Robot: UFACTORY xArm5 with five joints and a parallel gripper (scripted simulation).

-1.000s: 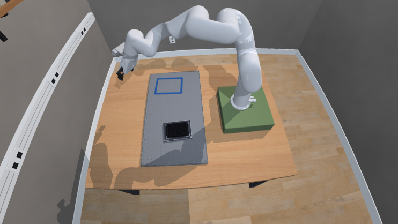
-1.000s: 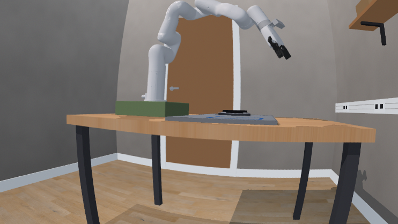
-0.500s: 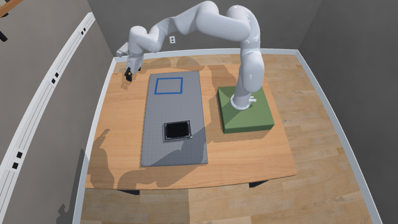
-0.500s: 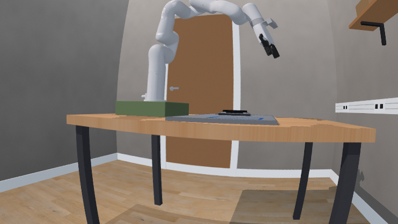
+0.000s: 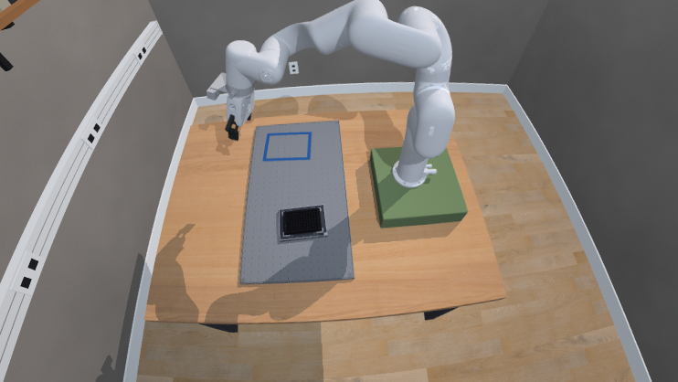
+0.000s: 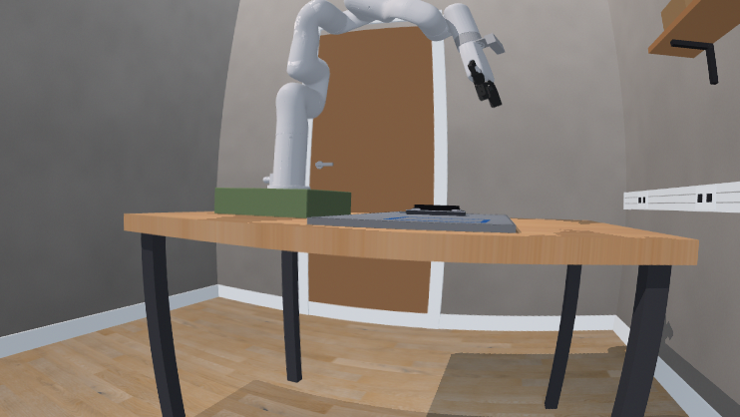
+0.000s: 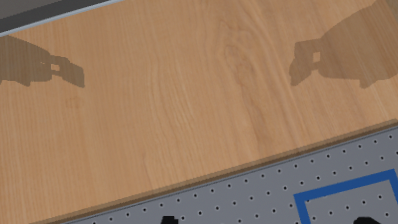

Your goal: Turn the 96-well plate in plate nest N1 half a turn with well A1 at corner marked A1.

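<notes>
My gripper is now 270 mm above the black 96-well plate, 190 mm to the right of it and 170 mm past it. Also, from my hand: plate nest N1 (290 mm below, 190 mm to the left, 170 mm behind).
</notes>
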